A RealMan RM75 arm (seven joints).
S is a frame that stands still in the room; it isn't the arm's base.
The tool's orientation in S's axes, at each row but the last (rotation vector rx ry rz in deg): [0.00, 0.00, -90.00]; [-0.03, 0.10, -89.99]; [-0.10, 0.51, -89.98]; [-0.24, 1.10, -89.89]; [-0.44, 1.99, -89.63]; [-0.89, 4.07, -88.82]
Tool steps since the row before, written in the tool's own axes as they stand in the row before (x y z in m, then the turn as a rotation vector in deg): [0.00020, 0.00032, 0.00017, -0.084, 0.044, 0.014]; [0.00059, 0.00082, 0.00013, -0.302, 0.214, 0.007]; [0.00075, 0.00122, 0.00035, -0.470, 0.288, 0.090]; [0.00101, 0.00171, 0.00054, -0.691, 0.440, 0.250]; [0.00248, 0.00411, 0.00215, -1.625, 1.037, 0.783]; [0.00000, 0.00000, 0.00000, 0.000, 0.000, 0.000]
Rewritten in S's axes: [0.00032, -0.00020, 0.00017, 0.044, 0.084, 0.014]; [0.00082, -0.00059, 0.00013, 0.214, 0.302, 0.007]; [0.00122, -0.00075, 0.00034, 0.288, 0.470, 0.090]; [0.00172, -0.00101, 0.00050, 0.442, 0.689, 0.250]; [0.00418, -0.00249, 0.00200, 1.048, 1.618, 0.783]; [0.00000, 0.00000, 0.00000, 0.000, 0.000, 0.000]
